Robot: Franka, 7 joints.
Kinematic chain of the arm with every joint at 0, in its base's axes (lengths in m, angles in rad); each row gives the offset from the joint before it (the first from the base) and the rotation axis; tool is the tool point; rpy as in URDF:
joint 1: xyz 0 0 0.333 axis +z
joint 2: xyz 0 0 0 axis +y
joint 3: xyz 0 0 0.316 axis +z
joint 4: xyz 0.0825 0 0 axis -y
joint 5: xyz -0.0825 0 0.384 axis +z
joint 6: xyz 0 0 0 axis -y
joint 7: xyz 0.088 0 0 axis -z
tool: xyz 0 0 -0.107 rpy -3.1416 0 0
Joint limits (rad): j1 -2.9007..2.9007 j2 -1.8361..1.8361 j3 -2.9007..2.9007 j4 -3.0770..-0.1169 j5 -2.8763..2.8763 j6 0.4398..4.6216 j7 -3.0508..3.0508
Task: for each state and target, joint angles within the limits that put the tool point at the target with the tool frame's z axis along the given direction. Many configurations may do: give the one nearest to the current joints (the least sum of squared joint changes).
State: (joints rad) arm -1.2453 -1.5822 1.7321 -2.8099 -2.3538 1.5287 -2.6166
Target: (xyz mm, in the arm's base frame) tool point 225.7 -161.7 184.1 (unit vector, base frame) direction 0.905 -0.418 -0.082
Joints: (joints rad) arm -1.6171 -1.3363 2.1322 -3.0538 -2.5499 2.0387 -2.6166
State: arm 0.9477 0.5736 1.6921 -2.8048 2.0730 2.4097 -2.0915
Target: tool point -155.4 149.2 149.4 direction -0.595 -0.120 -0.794
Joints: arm 0.6818 0.3071 1.6344 -2.9952 2.1367 2.8359 -2.0915
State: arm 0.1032 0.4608 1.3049 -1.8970 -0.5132 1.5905 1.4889
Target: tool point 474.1 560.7 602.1 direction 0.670 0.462 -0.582
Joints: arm 0.1757 0.6276 1.0162 -1.2638 -1.1598 2.3961 1.4889
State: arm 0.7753 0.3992 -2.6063 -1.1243 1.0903 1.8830 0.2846
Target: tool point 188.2 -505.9 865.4 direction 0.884 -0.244 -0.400
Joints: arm 1.0405 -0.0197 -2.3618 -1.1830 0.9643 1.8474 0.2846
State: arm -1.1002 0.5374 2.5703 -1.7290 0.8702 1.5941 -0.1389
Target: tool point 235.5 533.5 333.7 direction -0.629 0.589 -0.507
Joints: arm -1.4398 -0.2846 2.4600 -2.0639 1.4198 1.9533 -0.1389
